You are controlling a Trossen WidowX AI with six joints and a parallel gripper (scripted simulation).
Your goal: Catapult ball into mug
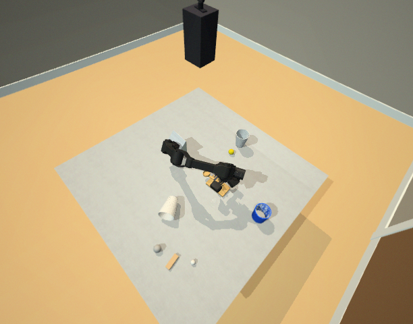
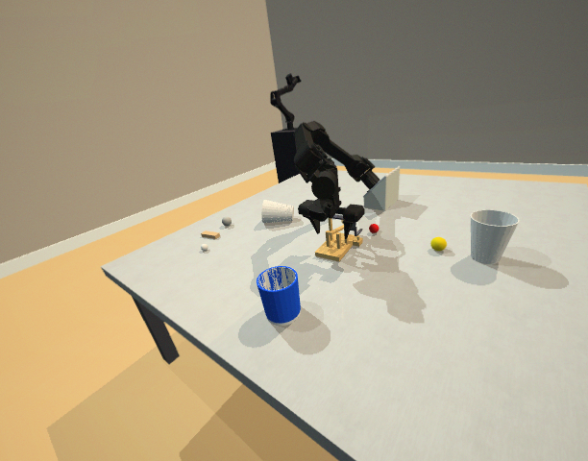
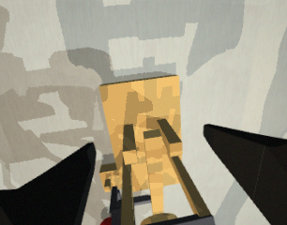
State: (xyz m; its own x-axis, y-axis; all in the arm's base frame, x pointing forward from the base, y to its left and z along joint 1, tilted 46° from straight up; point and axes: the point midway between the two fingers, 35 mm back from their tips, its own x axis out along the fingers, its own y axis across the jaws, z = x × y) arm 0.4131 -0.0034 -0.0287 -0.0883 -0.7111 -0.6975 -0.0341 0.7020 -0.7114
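My gripper tip is 170 mm past the red ball, 70 mm to the right of it and 40 mm above it. Also, from my gripper tip: yellow ball (140 mm behind, 270 mm to the left, 40 mm below); wooden catapult (70 mm behind, 20 mm to the left, 10 mm below); blue mug (280 mm ahead, 20 mm to the left, 30 mm below).
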